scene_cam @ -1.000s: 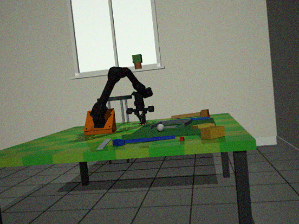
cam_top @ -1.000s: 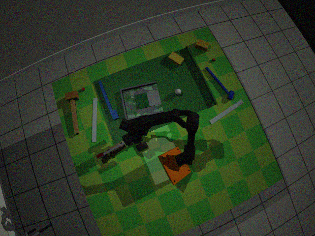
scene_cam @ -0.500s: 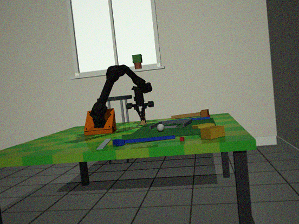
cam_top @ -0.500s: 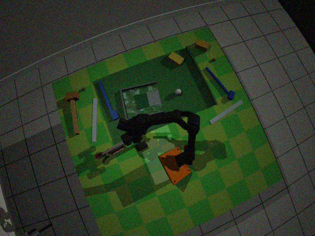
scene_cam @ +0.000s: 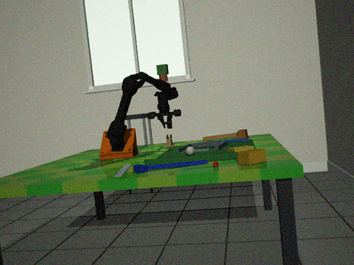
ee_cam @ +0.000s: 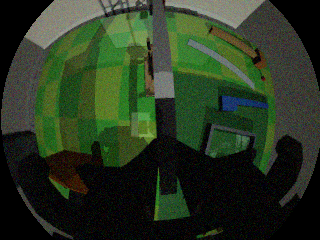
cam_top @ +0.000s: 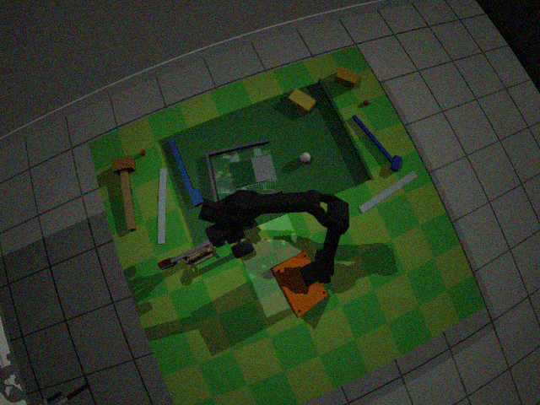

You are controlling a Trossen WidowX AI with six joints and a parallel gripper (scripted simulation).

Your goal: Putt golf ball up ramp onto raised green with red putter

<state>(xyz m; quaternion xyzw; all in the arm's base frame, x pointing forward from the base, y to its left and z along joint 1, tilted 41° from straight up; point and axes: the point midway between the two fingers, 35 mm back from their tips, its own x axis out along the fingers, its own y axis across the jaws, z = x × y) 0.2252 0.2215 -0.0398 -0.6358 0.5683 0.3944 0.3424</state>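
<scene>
The red putter lies 110 mm to the left of my gripper tip, 20 mm above it and 10 mm behind it. Also, from my gripper tip: white golf ball: 370 mm to the right, 180 mm ahead, 100 mm below.
</scene>
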